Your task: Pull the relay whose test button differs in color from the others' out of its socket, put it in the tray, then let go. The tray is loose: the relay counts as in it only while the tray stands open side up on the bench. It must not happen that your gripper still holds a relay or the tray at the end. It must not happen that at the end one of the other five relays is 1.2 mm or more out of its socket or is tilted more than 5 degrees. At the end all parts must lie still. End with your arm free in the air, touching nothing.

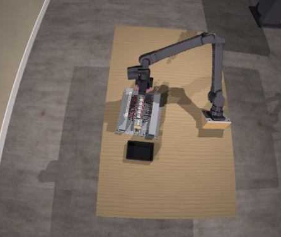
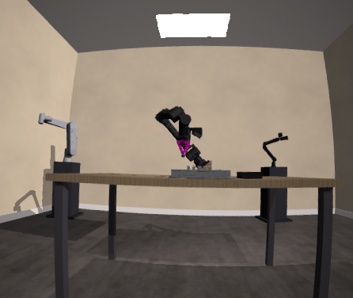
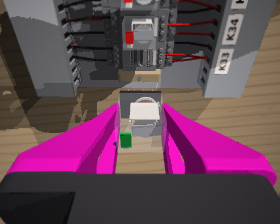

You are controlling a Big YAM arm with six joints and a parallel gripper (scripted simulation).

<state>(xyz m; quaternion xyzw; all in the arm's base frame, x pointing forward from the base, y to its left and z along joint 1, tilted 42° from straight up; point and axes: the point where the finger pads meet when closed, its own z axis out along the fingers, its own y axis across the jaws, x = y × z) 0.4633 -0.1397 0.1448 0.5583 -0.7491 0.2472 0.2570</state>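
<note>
My gripper is now 370 mm to the right of the black tray, 120 mm above it and 50 mm short of it. The rest, counted from my hand: relay (right at my hand).
</note>
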